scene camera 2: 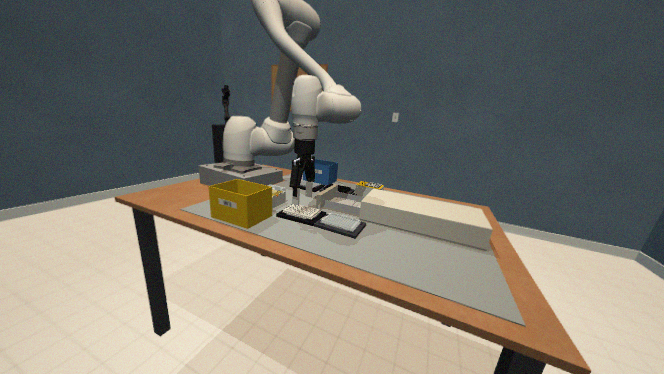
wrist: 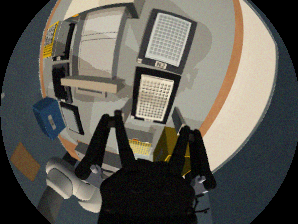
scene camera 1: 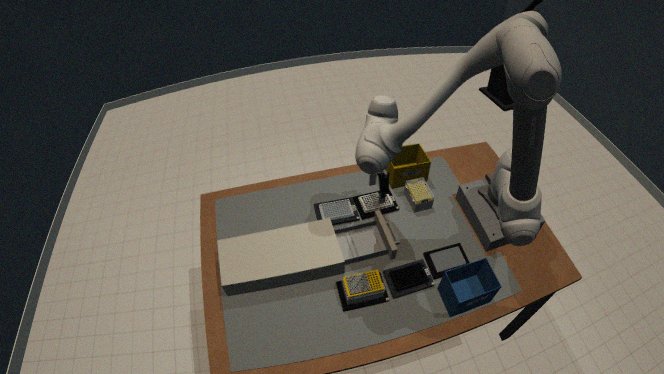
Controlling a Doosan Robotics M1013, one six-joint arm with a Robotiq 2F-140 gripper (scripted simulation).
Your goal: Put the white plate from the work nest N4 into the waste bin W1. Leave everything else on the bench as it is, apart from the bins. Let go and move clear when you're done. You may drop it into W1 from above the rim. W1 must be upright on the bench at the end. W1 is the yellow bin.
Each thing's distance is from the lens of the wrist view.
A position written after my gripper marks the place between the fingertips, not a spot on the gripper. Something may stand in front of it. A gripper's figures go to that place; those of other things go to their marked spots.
my gripper (wrist: pixel 153 107): 20 cm
yellow bin (wrist: pixel 167 141): 27 cm
blue bin (wrist: pixel 47 112): 51 cm
black nest (wrist: pixel 152 72): 23 cm
The marked spots on the blue bin and the yellow bin are 52 cm apart.
